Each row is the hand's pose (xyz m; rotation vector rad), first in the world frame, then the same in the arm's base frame.
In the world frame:
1: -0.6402 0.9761 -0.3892 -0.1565 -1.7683 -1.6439
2: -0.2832 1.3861 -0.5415 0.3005 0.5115 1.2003
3: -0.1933 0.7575 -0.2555 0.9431 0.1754 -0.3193
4: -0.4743 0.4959 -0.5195 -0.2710 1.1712 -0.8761
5: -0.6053 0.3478 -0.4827 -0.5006 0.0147 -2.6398
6: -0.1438 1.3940 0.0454 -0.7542 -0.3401 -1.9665
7: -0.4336 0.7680 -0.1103 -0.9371 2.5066 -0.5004
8: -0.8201 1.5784 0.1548 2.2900 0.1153 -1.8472
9: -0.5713 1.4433 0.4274 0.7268 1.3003 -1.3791
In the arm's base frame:
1: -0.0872 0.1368 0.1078 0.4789 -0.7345 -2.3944
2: 0.2490 0.4399 0.4453 1.1273 -0.3205 1.4151
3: 0.3595 -0.1073 0.0288 2.0389 0.2311 -0.1198
4: 0.1303 0.0227 -0.3555 0.6614 1.3467 -0.1431
5: 0.0087 -0.0705 -0.4859 0.0701 1.2941 -2.1904
6: 0.3246 -0.0848 0.7333 0.0996 0.6257 -1.8241
7: 0.1051 -0.2176 0.0743 -0.4356 2.1216 0.7403
8: -0.3723 -0.0590 0.8638 -1.9834 -0.9427 1.2117
9: -0.1434 -0.3768 0.8971 1.4837 1.9095 -0.4813

